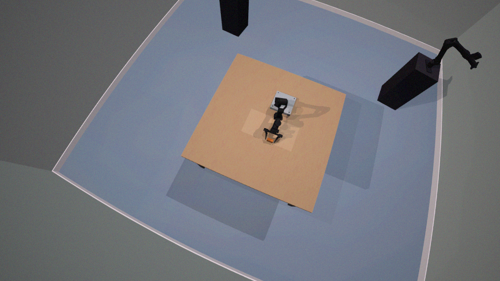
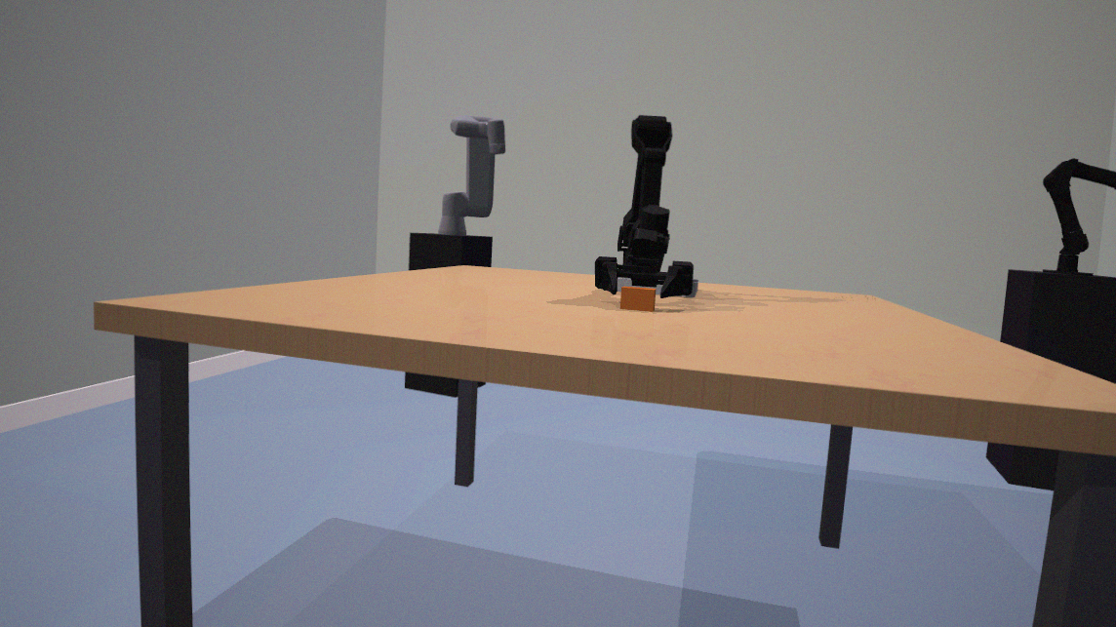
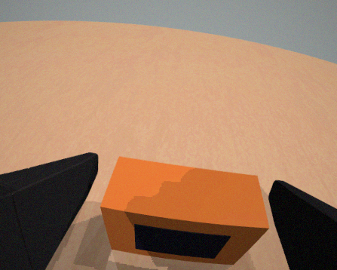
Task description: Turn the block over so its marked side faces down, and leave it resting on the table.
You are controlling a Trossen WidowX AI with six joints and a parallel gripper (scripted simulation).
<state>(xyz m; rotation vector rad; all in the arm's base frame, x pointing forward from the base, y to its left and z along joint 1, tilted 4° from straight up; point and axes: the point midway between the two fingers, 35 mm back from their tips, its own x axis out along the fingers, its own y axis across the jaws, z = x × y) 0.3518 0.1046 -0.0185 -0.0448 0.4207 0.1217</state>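
Right now the block is 20 mm behind my gripper tip and 10 mm below it.
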